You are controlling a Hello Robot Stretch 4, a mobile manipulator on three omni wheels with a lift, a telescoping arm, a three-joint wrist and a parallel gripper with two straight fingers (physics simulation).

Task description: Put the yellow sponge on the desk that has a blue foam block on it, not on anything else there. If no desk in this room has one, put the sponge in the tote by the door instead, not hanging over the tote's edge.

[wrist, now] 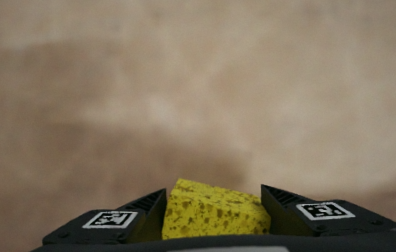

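Note:
The yellow sponge (215, 210), speckled with darker pores, is at the bottom middle of the wrist view, a little tilted, with one corner pointing up. My gripper (213, 204) has one finger on each side of it. The fingers stand wide apart, and their inner faces meet the sponge's left and right sides with no visible gap, so the gripper is shut on the sponge. The sponge's lower part is hidden behind the dark gripper body. The desk, the blue foam block and the tote do not show in this view.
A blurred tan and brown mottled surface (200, 90) fills the view behind the sponge and the fingers. A darker, shadow-like patch lies across its left and lower middle part.

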